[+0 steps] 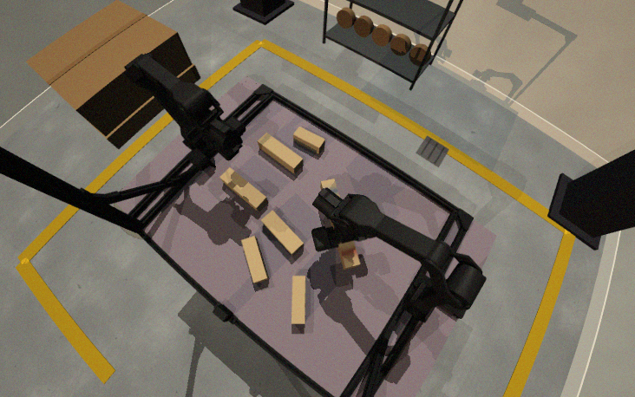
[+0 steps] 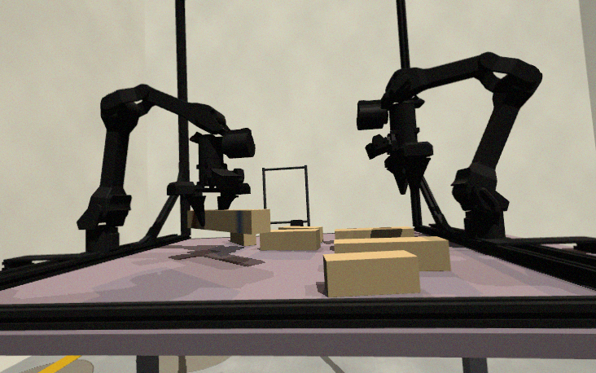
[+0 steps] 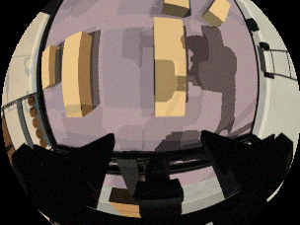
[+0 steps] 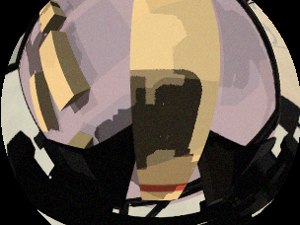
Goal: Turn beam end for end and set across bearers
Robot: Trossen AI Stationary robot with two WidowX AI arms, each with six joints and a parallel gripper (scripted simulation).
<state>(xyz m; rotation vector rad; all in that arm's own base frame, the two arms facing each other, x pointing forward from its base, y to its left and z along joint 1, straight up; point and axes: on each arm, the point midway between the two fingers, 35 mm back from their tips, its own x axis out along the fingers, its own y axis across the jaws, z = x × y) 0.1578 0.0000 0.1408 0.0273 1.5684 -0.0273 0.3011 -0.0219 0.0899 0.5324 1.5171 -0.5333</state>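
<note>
Now: right hand 40 mm to the right of the beam, 30 mm short of it and 20 mm above it.
</note>
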